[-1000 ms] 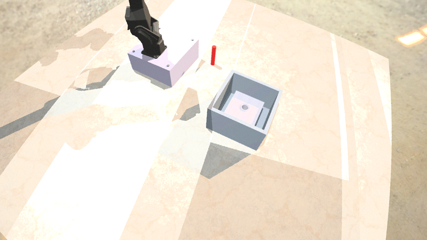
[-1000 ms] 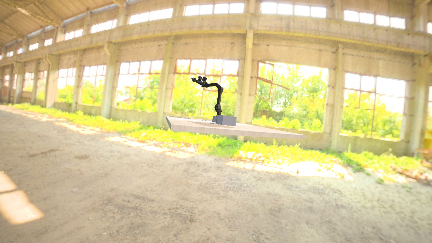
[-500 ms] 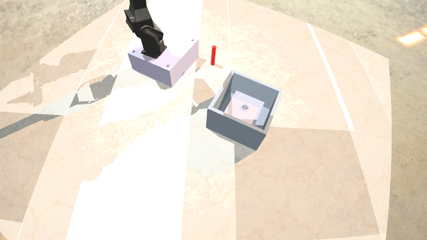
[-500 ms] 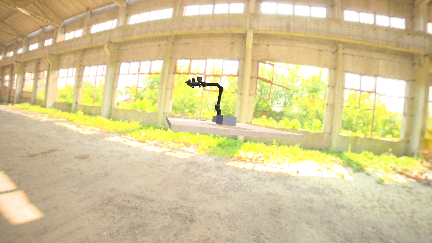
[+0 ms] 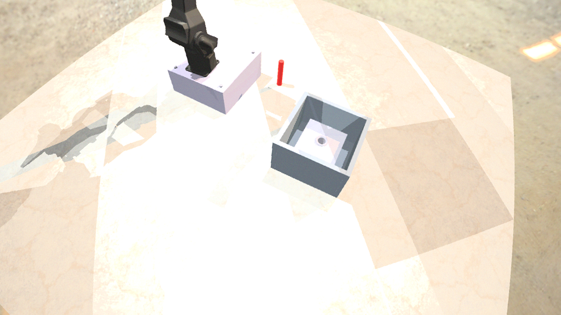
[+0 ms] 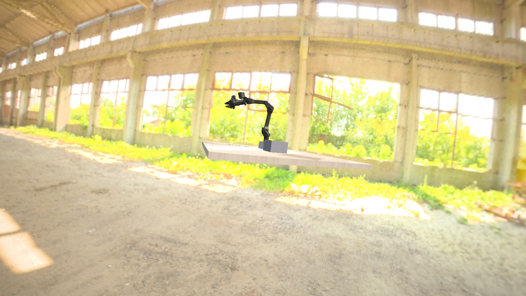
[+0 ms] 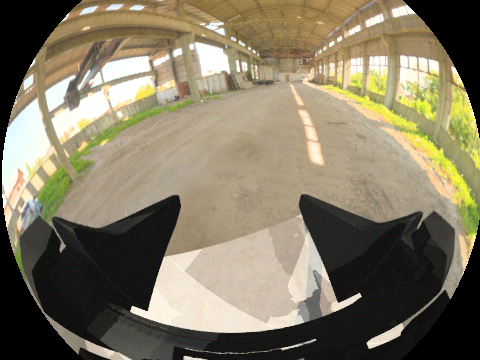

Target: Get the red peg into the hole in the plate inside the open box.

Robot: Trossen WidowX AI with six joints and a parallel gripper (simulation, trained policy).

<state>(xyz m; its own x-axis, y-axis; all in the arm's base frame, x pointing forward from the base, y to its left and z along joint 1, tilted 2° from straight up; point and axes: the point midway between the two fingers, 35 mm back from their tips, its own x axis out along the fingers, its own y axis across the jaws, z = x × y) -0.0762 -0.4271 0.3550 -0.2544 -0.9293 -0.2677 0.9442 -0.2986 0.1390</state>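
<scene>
The red peg lies 26 cm ahead of my gripper tip, 58 cm to the left of it and 36 cm below it. From my gripper tip the other things lie so: pale plate (44 cm ahead, 41 cm to the left, 36 cm below); grey box (44 cm ahead, 41 cm to the left, 38 cm below).
</scene>
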